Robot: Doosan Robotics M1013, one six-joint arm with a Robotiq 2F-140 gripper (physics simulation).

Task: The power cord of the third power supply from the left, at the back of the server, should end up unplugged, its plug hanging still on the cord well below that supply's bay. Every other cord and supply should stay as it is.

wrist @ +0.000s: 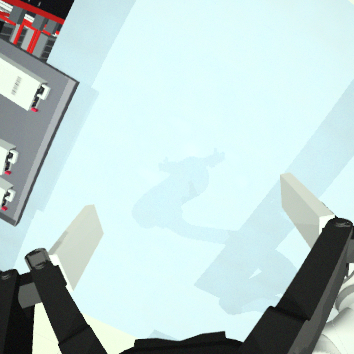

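Where they show: gripper, between the fingertips: [186,205]; arm's base, origin of its link: [353,293].
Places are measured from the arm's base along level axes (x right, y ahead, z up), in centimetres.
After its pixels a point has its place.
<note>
My gripper [186,205] @(z 51.7, x 14.5, y 83.6 cm) is open, its two pale finger pads wide apart with no object between them. At the left edge of the wrist view, part of a grey metal casing [42,102] @(z 5.5, x -2.6, y 115.4 cm) shows, which looks like part of the server. Several white modules sit on it: one with a barcode label [22,82] @(z 9.6, x 0.3, y 120.1 cm) at the upper left, and two cut off by the view's edge [6,157] @(z 8.8, x -19.4, y 116.4 cm) [4,192] @(z 9.3, x -28.8, y 112.9 cm). Each has a white clip and a small red tab at its end. They lie left of my gripper, apart from it. The third supply's plug and cord cannot be made out.
Red and grey parts [32,30] @(z -43.6, x 2.5, y 153.8 cm) with dark gaps between them show at the top left corner, beyond the casing. A pale blue surface [190,90] @(z -7.8, x 19.8, y 86.8 cm) lies under the gripper and carries the arm's shadow. Pale curved shapes [340,320] show at the lower right edge.
</note>
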